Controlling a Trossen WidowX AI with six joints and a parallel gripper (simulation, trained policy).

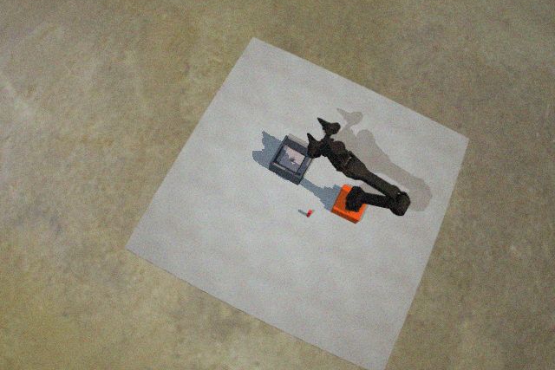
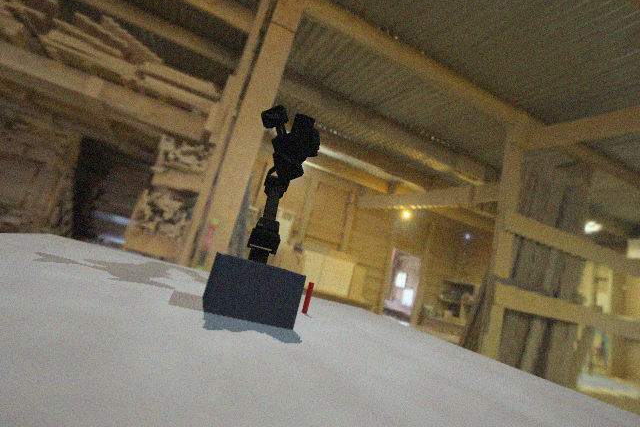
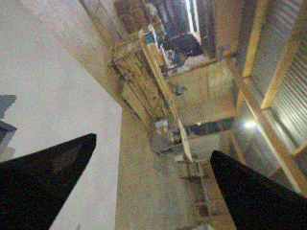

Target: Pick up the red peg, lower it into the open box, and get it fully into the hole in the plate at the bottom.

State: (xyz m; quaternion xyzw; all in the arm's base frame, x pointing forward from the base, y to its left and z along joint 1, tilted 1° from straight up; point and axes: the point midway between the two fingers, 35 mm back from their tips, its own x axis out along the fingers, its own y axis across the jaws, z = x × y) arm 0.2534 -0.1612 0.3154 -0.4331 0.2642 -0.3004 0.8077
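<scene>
Now: the red peg 90 mm behind my gripper tip, 270 mm to the left of it and 340 mm below it. From my gripper tip the other things lie so: dark box: 40 mm ahead, 40 mm to the left, 350 mm below; plate: 40 mm ahead, 40 mm to the left, 330 mm below.
</scene>
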